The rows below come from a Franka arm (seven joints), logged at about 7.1 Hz.
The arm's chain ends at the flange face. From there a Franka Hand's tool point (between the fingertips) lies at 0.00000 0.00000 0.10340 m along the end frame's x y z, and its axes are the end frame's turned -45 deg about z.
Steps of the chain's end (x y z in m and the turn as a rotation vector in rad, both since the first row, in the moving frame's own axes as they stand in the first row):
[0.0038 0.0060 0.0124 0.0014 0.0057 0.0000]
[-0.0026 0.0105 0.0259 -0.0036 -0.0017 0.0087]
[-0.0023 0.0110 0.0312 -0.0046 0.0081 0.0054]
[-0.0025 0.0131 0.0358 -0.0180 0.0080 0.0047]
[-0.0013 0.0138 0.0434 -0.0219 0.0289 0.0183]
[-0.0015 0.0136 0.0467 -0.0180 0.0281 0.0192]
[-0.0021 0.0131 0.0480 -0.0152 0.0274 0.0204]
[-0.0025 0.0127 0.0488 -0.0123 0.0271 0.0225]
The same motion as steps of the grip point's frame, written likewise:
[-0.0010 0.0072 0.0124 -0.0030 0.0050 0.0000]
[-0.0097 0.0057 0.0259 -0.0013 -0.0037 0.0087]
[-0.0092 0.0071 0.0312 -0.0090 0.0025 0.0054]
[-0.0118 0.0094 0.0358 -0.0184 -0.0071 0.0047]
[-0.0102 0.0126 0.0433 -0.0359 0.0049 0.0183]
[-0.0100 0.0119 0.0466 -0.0326 0.0071 0.0192]
[-0.0099 0.0109 0.0479 -0.0301 0.0086 0.0204]
[-0.0097 0.0101 0.0488 -0.0279 0.0105 0.0225]

